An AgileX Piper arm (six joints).
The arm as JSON. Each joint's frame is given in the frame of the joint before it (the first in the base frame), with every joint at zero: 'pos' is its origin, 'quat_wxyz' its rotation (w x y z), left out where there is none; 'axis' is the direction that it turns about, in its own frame. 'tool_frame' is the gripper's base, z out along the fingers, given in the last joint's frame.
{
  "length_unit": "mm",
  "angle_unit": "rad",
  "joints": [
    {
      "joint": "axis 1",
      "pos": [
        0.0,
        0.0,
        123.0
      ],
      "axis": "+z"
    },
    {
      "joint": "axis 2",
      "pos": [
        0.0,
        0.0,
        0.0
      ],
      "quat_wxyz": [
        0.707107,
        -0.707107,
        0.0,
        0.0
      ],
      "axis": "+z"
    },
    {
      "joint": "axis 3",
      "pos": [
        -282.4,
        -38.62,
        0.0
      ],
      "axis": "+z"
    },
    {
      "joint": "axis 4",
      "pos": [
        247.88,
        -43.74,
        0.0
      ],
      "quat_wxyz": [
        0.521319,
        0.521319,
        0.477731,
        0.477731
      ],
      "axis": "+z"
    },
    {
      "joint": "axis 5",
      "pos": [
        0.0,
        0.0,
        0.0
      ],
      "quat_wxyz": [
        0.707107,
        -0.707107,
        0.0,
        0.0
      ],
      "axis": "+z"
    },
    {
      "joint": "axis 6",
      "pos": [
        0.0,
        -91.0,
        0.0
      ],
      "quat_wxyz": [
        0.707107,
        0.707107,
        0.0,
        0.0
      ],
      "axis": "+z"
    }
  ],
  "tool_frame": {
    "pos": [
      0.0,
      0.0,
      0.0
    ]
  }
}
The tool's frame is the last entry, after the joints.
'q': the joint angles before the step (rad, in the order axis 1, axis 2, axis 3, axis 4, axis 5, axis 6). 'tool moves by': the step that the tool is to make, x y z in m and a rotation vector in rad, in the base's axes. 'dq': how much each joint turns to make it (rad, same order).
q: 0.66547, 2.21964, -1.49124, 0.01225, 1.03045, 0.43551
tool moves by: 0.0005, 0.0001, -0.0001, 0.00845, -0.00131, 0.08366
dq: -0.00003, -0.00003, 0.00029, -0.00275, -0.00574, -0.08250
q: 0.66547, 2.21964, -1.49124, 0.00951, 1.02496, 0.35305
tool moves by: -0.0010, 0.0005, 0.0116, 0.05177, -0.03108, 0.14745
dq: -0.00008, -0.03887, 0.01915, 0.01392, -0.03463, -0.15656
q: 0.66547, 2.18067, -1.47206, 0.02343, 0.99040, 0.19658
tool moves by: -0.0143, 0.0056, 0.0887, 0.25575, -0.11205, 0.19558
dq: 0.00001, -0.22081, 0.00792, 0.17623, -0.00788, -0.28441
